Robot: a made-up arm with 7 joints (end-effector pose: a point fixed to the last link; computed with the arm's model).
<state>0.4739 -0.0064 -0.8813 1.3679 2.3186 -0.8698 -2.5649</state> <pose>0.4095 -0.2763 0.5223 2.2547 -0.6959 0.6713</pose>
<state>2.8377 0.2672 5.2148 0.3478 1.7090 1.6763 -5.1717</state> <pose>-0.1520 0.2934 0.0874 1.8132 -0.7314 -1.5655</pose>
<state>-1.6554 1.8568 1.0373 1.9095 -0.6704 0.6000 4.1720</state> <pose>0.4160 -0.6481 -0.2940 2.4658 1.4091 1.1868</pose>
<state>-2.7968 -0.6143 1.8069 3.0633 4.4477 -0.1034 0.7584</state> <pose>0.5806 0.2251 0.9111 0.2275 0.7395 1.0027</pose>
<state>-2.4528 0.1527 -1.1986 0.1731 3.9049 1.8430 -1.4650</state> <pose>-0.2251 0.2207 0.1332 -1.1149 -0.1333 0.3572</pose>
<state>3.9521 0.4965 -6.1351 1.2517 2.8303 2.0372 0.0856</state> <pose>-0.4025 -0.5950 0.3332 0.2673 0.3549 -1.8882</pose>
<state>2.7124 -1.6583 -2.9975 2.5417 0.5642 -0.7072 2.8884</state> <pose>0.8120 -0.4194 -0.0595 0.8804 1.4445 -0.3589</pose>
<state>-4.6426 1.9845 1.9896 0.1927 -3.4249 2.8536 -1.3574</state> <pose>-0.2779 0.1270 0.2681 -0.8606 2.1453 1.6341</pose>
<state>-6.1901 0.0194 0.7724 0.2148 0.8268 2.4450 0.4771</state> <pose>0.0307 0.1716 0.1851 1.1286 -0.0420 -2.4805</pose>
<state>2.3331 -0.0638 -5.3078 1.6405 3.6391 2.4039 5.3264</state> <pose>-0.4258 -0.0493 0.8485 0.6627 1.0344 1.9526</pose>
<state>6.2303 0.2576 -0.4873 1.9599 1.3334 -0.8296 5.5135</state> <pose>0.4668 -0.3238 0.7849 0.8108 -1.2872 2.1019</pose>
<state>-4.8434 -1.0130 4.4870 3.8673 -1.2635 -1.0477 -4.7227</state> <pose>-0.3703 -0.4108 0.6771 -0.5260 0.3177 2.3714</pose>
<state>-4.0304 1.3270 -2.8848 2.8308 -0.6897 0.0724 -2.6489</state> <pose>-0.5566 0.7772 0.4561 -0.4841 -0.8636 -0.7995</pose>
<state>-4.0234 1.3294 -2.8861 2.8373 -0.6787 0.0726 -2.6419</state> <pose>-0.5645 0.7736 0.4502 -0.4903 -0.8677 -0.7756</pose>
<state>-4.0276 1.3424 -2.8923 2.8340 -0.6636 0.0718 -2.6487</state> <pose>-0.5639 0.7781 0.4394 -0.4976 -0.8752 -0.7763</pose>
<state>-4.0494 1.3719 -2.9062 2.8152 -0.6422 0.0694 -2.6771</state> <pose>-0.5496 0.7947 0.4211 -0.5061 -0.8883 -0.8150</pose>
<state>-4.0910 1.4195 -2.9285 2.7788 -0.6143 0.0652 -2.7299</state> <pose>-0.5188 0.8232 0.3949 -0.5148 -0.9081 -0.8961</pose>
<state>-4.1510 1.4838 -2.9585 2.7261 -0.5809 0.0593 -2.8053</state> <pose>-0.4712 0.8595 0.3612 -0.5223 -0.9359 -1.0146</pose>
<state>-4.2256 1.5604 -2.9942 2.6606 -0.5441 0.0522 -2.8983</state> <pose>-0.4090 0.8971 0.3225 -0.5269 -0.9717 -1.1601</pose>
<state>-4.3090 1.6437 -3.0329 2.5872 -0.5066 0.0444 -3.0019</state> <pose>-0.3372 0.9299 0.2816 -0.5275 -1.0148 -1.3190</pose>
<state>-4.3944 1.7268 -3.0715 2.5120 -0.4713 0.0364 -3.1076</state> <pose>-0.2628 0.9537 0.2417 -0.5239 -1.0626 -1.4765</pose>
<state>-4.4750 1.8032 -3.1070 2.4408 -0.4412 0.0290 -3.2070</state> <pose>-0.1928 0.9676 0.2062 -0.5166 -1.1109 -1.6208</pose>
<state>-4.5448 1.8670 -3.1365 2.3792 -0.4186 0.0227 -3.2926</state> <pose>-0.1329 0.9732 0.1778 -0.5073 -1.1545 -1.7429</pose>
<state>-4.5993 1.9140 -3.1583 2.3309 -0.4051 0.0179 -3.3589</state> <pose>-0.0867 0.9739 0.1586 -0.4970 -1.1887 -1.8386</pose>
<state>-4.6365 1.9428 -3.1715 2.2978 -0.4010 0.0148 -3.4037</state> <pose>-0.0550 0.9725 0.1490 -0.4872 -1.2107 -1.9075</pose>
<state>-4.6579 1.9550 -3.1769 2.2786 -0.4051 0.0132 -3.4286</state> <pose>-0.0359 0.9712 0.1479 -0.4787 -1.2202 -1.9532</pose>
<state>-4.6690 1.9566 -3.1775 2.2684 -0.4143 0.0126 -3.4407</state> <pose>-0.0248 0.9704 0.1523 -0.4709 -1.2215 -1.9843</pose>
